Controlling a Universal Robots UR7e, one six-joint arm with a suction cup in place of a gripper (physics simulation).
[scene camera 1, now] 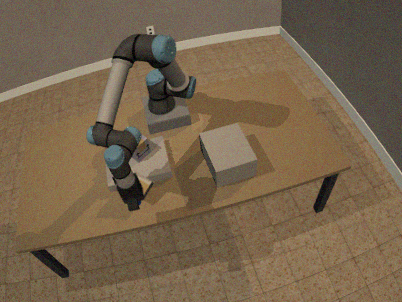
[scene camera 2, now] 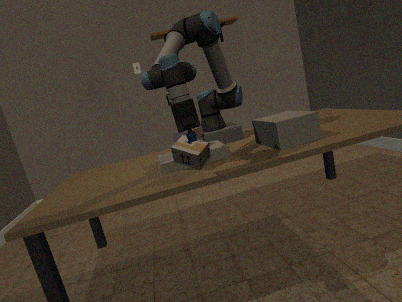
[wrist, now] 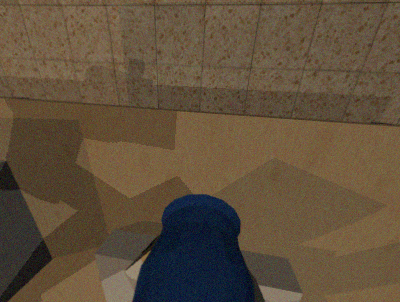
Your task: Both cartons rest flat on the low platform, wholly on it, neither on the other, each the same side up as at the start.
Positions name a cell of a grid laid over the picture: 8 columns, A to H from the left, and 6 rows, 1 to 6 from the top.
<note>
My suction cup (wrist: D5) holds nothing. Also in view: a low grey platform (scene camera 1: D4).
The low grey platform shows as well in scene camera 2 (scene camera 2: D4) and in the wrist view (wrist: C5).
</note>
